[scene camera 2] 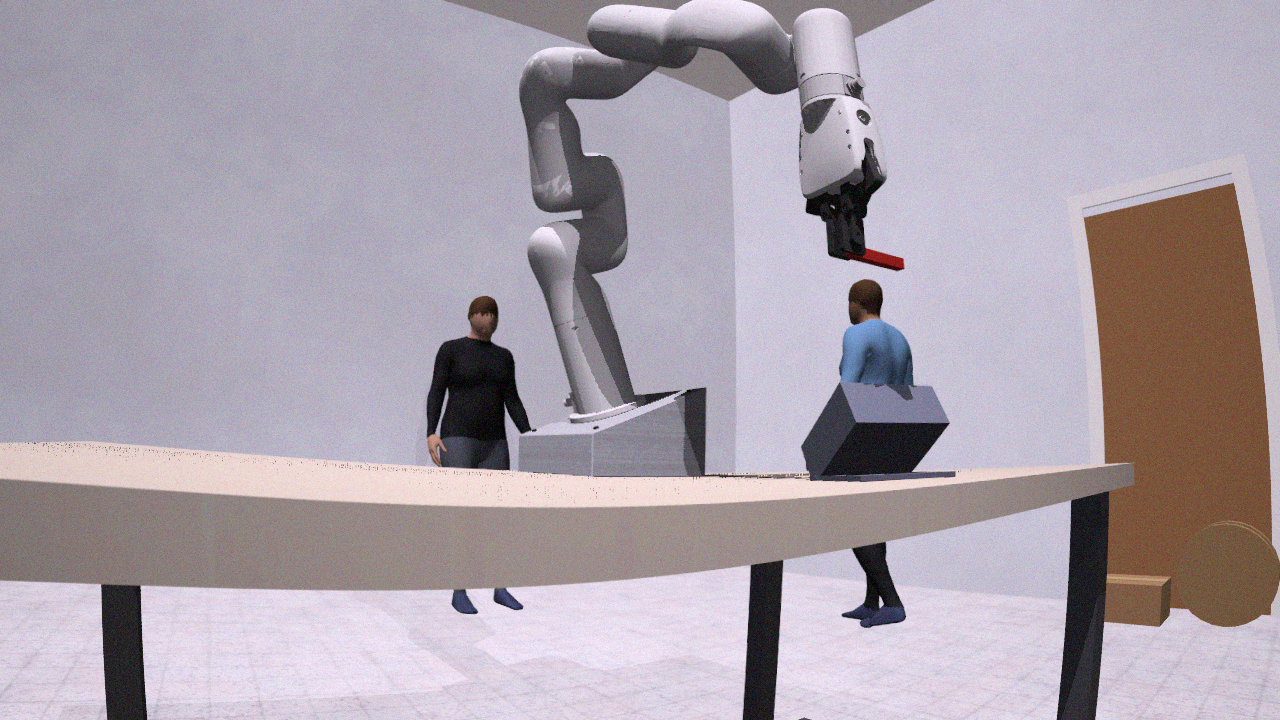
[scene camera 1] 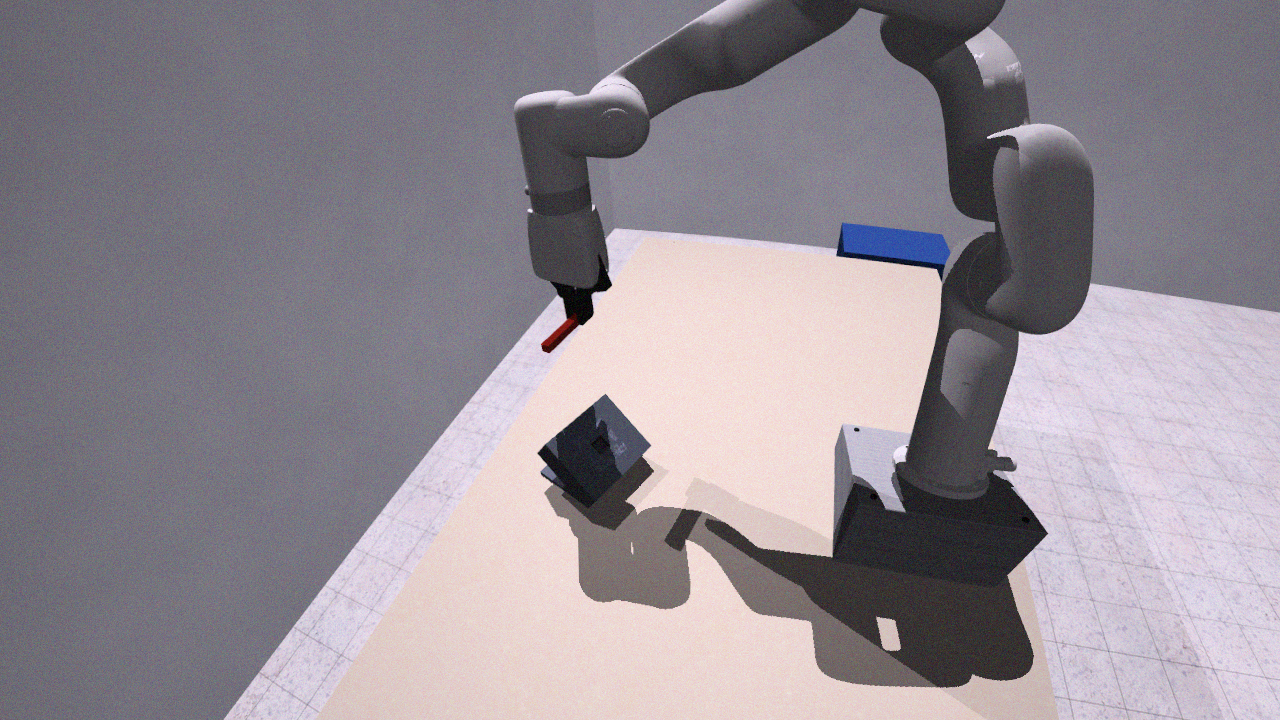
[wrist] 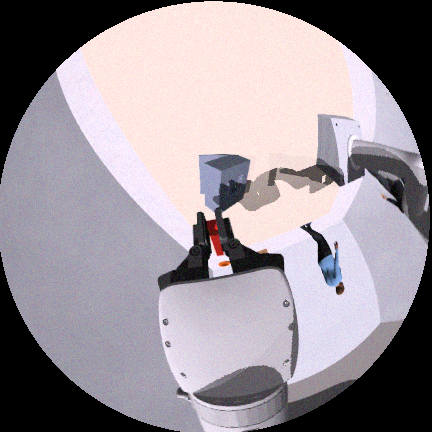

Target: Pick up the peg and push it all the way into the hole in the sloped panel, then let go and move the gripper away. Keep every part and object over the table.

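Frame: origin at the arm's base, x left, y down, z back, level; centimetres.
Where they show: gripper, fingertip midpoint: [scene camera 2: 847,255] [scene camera 1: 580,318] [wrist: 210,217]; arm's base, link origin: [scene camera 2: 608,411] [scene camera 1: 938,472] [wrist: 354,151].
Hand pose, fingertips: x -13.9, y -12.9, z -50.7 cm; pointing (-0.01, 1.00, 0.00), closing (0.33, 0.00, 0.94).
Note:
Each offset is from my fingertips to the top centre of the thing. "spot": to the spot under its first point.
My gripper [scene camera 1: 581,317] [scene camera 2: 845,254] [wrist: 210,217] is shut on the red peg {dx +4.2, dy -1.1, dz -1.5 cm} [scene camera 1: 560,334] [scene camera 2: 879,260] [wrist: 214,235], holding it by one end. The peg's other end sticks out and tilts slightly down. Gripper and peg are in the air, well above the table and apart from the panel. The blue-grey sloped panel block {dx +9.0, dy +12.7, dz +1.4 cm} [scene camera 1: 581,456] [scene camera 2: 895,404] [wrist: 212,182] stands tilted on a thin base. Its dark square hole {spot: dx +8.9, dy +16.9, dz +2.8 cm} [scene camera 1: 600,443] shows in scene camera 1, with shadow across the sloped face. The hole is hard to make out in the wrist view and hidden in scene camera 2.
The arm's base box [scene camera 1: 930,537] [scene camera 2: 644,438] [wrist: 330,135] stands on the table [scene camera 1: 716,358] [scene camera 2: 447,537] [wrist: 215,75]. A blue box [scene camera 1: 895,244] is at the far edge. A person in blue [scene camera 2: 877,349] [wrist: 330,270] and one in black [scene camera 2: 478,385] stand beyond the table.

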